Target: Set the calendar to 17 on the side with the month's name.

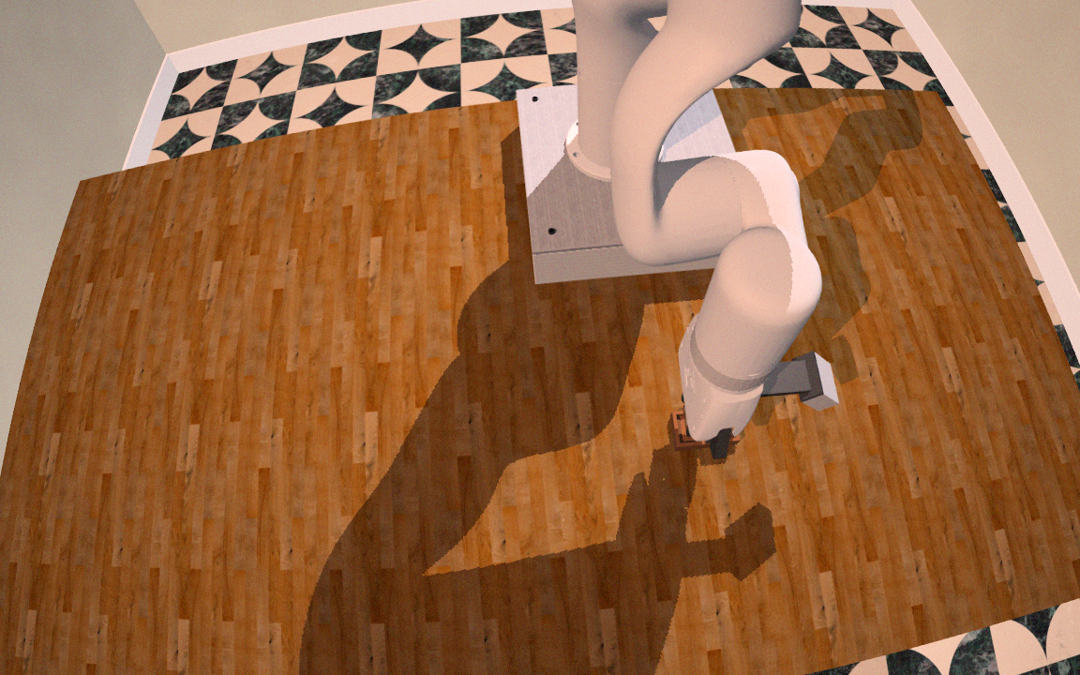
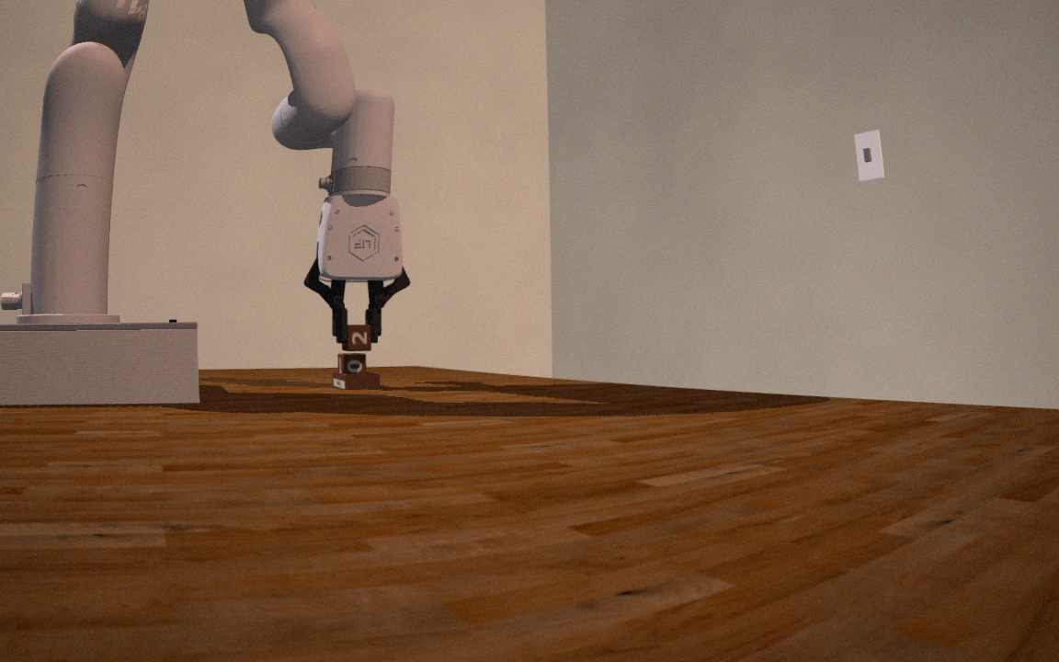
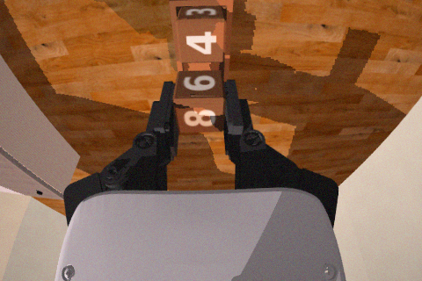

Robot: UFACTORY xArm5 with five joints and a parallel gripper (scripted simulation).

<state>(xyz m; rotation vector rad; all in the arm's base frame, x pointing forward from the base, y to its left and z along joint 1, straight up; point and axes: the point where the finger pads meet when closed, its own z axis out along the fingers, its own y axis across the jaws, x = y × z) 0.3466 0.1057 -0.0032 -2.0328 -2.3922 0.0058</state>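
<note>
My gripper is now 20 mm to the right of the brown tray and 60 mm above it.
</note>
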